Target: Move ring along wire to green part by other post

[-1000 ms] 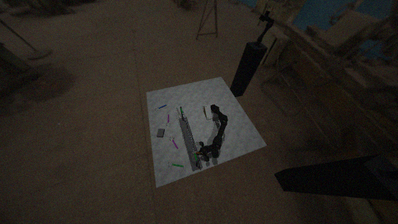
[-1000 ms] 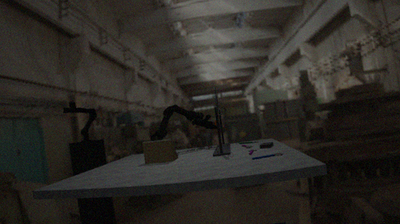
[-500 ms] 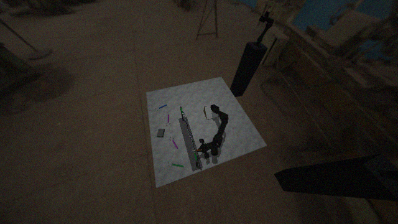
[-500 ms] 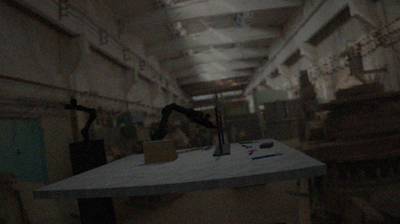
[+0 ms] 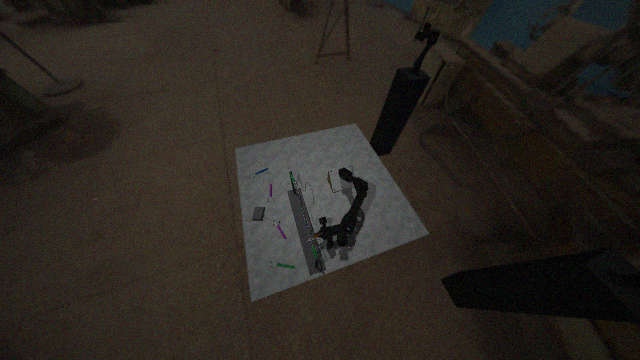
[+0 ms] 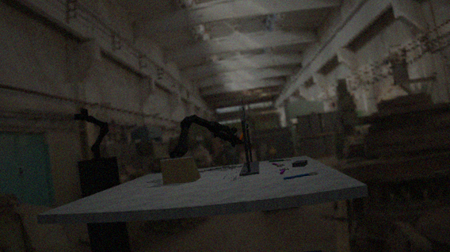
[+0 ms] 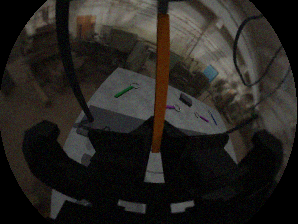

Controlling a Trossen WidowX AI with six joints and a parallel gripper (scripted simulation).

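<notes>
Now: the ring with orange handle 1 cm ahead of my gripper tip, 3 cm to the left of it and 8 cm above it. The rest, counted from my gripper tip: grey block 35 cm ahead, 32 cm to the right, 16 cm below.
</notes>
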